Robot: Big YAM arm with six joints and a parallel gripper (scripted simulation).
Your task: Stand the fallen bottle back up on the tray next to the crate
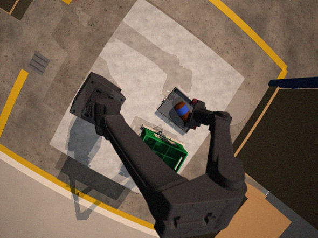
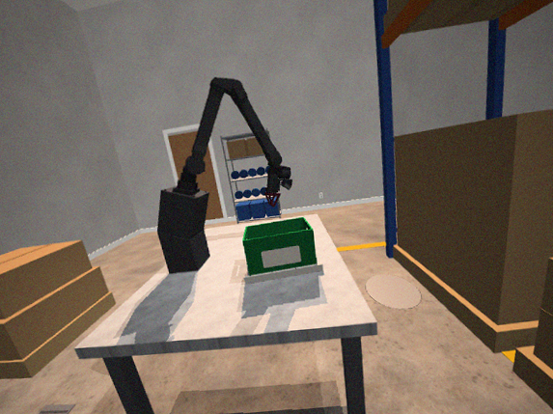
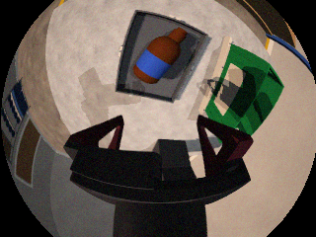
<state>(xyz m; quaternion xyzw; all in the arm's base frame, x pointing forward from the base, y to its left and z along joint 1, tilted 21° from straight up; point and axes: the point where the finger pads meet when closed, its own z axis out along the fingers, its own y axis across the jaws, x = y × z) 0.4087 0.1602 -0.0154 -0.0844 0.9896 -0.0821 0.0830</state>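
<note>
My hand is 17 cm above the brown bottle, 5 cm short of it and 1 cm to the left of it. From my hand the other things lie so: green crate 30 cm to the right, 13 cm below, 2 cm ahead; then grey tray 20 cm below, 2 cm ahead, 1 cm to the right.
</note>
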